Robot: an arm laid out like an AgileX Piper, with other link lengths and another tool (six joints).
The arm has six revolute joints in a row. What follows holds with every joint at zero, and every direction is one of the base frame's. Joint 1 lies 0.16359 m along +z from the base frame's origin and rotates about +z. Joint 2 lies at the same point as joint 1 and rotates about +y. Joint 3 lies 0.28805 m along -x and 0.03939 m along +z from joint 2 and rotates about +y. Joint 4 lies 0.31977 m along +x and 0.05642 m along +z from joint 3 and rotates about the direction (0.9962, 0, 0.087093). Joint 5 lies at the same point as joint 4 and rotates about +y. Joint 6 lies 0.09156 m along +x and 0.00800 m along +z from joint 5 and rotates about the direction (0.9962, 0, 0.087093). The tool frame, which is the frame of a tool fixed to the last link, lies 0.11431 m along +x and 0.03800 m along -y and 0.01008 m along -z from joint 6; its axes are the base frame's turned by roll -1.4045, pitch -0.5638 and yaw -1.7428 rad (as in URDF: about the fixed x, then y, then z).
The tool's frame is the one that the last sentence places.
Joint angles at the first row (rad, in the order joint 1, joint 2, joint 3, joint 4, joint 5, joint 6):
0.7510, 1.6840, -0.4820, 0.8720, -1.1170, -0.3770
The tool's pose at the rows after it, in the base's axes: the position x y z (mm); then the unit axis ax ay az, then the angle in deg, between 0 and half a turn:
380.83 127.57 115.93 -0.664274 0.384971 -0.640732 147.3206
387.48 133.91 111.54 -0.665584 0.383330 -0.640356 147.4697
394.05 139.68 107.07 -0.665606 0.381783 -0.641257 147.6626
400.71 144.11 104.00 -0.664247 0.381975 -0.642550 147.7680
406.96 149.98 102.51 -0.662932 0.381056 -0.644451 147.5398
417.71 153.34 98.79 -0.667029 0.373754 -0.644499 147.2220
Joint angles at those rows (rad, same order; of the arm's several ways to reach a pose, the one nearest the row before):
0.7510, 1.7200, -0.5120, 0.8690, -1.1180, -0.3700
0.7510, 1.7580, -0.5450, 0.8670, -1.1190, -0.3700
0.7510, 1.7970, -0.5780, 0.8660, -1.1240, -0.3700
0.7480, 1.8290, -0.6090, 0.8650, -1.1270, -0.3700
0.7480, 1.8560, -0.6390, 0.8620, -1.1300, -0.3700
0.7260, 1.8880, -0.6690, 0.8230, -1.1210, -0.3640

